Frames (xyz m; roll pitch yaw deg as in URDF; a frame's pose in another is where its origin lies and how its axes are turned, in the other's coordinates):
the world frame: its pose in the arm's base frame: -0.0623 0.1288 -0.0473 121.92 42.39 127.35
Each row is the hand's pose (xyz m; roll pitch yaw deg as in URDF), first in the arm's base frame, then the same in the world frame.
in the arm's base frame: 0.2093 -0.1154 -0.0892 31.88 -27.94 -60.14
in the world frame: -0.2368 -0.1958 0.2018 149.20 -1.81 -164.42
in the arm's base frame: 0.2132 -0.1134 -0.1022 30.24 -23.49 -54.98
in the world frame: -0.2286 -0.2021 0.2108 149.66 -8.01 -162.72
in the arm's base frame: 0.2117 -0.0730 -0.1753 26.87 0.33 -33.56
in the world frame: -0.1550 -0.2167 0.2474 146.31 -38.08 -151.85
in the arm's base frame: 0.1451 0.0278 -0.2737 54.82 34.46 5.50
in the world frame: 0.0004 -0.2051 0.2498 91.84 -76.05 -75.55
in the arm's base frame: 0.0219 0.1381 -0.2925 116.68 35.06 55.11
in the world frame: 0.1330 -0.1403 0.1729 34.50 -52.84 18.83
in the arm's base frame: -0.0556 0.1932 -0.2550 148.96 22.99 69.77
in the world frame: 0.1748 -0.0798 0.1020 47.42 -39.51 35.54
